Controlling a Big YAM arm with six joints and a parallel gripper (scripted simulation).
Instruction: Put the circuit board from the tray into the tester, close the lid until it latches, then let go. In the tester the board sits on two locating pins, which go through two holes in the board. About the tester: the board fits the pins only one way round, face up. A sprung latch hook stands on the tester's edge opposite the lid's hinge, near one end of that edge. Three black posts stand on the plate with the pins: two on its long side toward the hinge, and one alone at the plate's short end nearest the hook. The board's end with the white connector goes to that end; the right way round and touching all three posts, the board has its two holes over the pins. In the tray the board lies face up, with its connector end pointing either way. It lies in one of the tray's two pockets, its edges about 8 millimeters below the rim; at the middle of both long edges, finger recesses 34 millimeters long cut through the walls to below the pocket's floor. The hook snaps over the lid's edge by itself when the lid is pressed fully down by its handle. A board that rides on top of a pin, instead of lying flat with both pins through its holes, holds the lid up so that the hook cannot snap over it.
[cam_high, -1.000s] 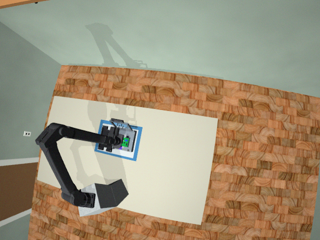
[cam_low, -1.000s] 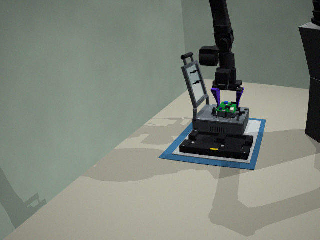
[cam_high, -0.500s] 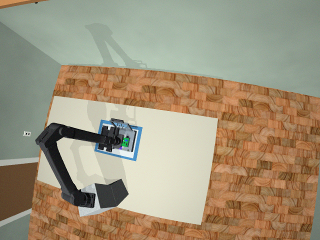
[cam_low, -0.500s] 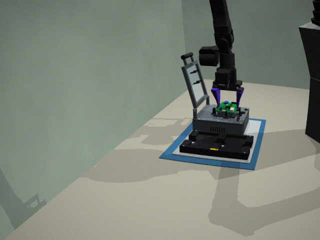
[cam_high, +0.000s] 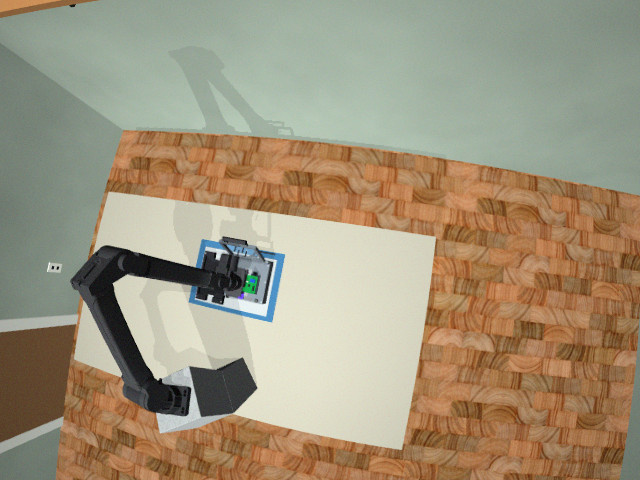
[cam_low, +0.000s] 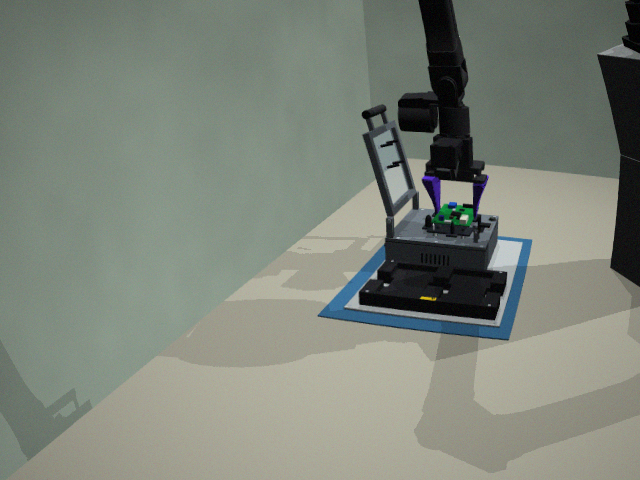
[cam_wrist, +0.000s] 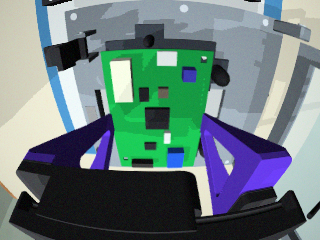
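Now: the green circuit board right at my hand. Round my hand: tester (4 cm ahead, 3 cm to the left, 2 cm above); then tester lid (12 cm ahead, 2 cm to the right, 9 cm above); then tester plate (1 cm ahead, 2 cm below).
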